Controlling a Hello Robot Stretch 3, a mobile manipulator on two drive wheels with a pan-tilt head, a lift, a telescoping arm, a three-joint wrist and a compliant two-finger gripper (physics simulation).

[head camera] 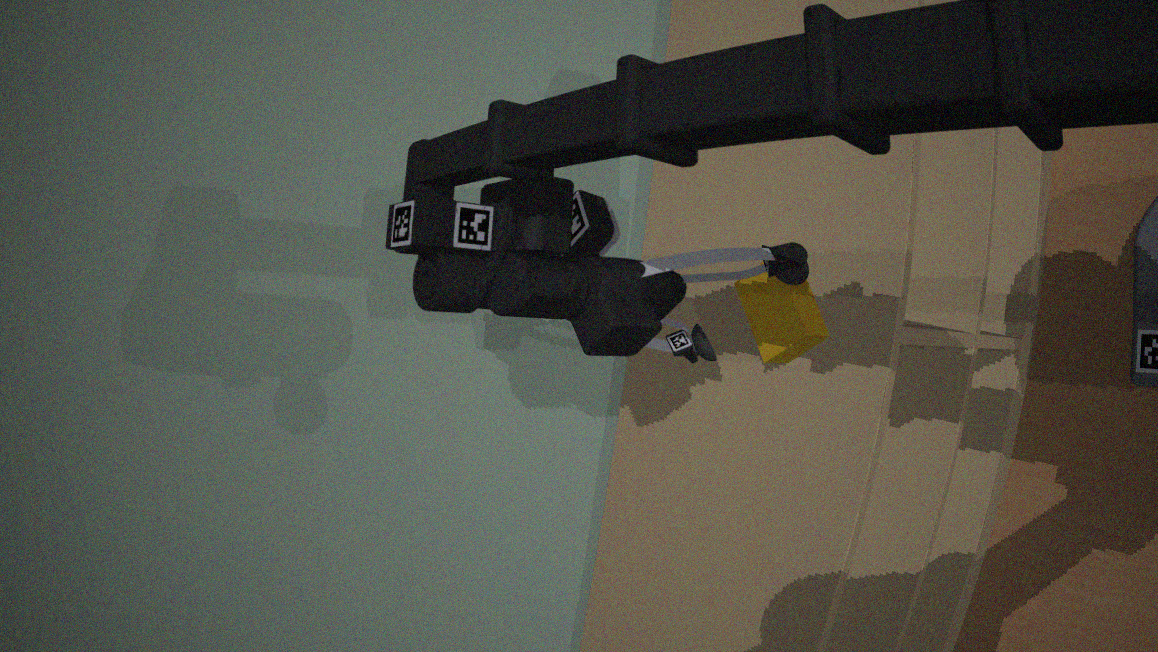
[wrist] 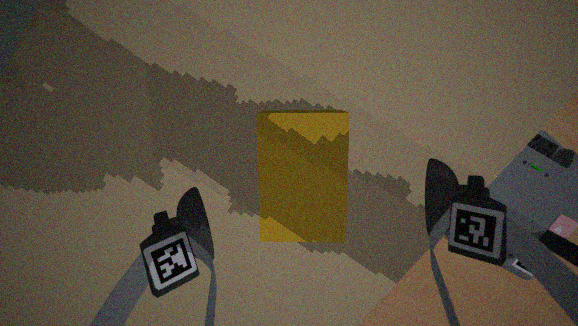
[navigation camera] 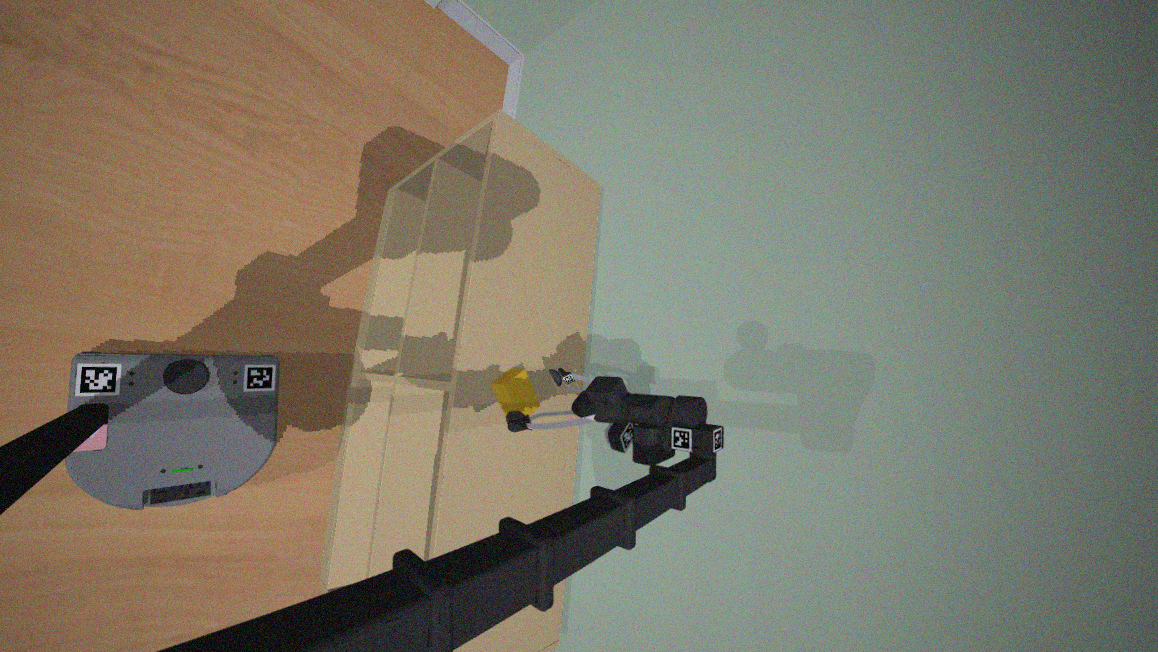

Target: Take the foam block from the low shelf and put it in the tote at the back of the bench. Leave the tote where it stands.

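Where they show: gripper, fingertip midpoint: [head camera: 758, 306] [wrist: 313, 199] [navigation camera: 530, 397]; robot's base, link origin: [navigation camera: 187, 374].
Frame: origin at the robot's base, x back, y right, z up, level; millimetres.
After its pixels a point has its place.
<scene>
The yellow foam block [head camera: 781, 319] {x 12, y 490, z 655 mm} [navigation camera: 515, 391] {x 13, y 485, z 655 mm} [wrist: 302, 177] {x 24, y 507, z 655 mm} sits on the light wooden low shelf [head camera: 713, 502] {x -195, y 596, z 610 mm} [navigation camera: 534, 275] {x -242, y 571, z 610 mm} [wrist: 400, 65] {x 126, y 480, z 610 mm}. Its near face looks upright and square between the fingers in the wrist view. My gripper [head camera: 744, 303] {x 23, y 499, z 685 mm} [navigation camera: 538, 399] {x 23, y 499, z 685 mm} [wrist: 313, 199] {x 23, y 499, z 685 mm} is open, with a wide gap between its fingers. It points down over the shelf, and the block appears beyond the fingertips, not held. In the head camera view one fingertip overlaps the block's top corner and the other is to its left. The tote does not show in these views.
My arm [head camera: 729, 97] {x 98, y 252, z 1037 mm} [navigation camera: 486, 571] {x 85, y 149, z 1038 mm} reaches across above the shelf. My base [navigation camera: 174, 441] {x 129, y -14, z 160 mm} [wrist: 525, 200] {x 117, y -27, z 160 mm} stands on the wooden floor in front of the shelf unit. Thin upright dividers [navigation camera: 465, 275] {x -278, y 554, z 345 mm} run along the unit's front. A green surface lies beyond its back edge. A white skirting strip [navigation camera: 513, 85] {x -1225, y 913, z 59 mm} shows past its end.
</scene>
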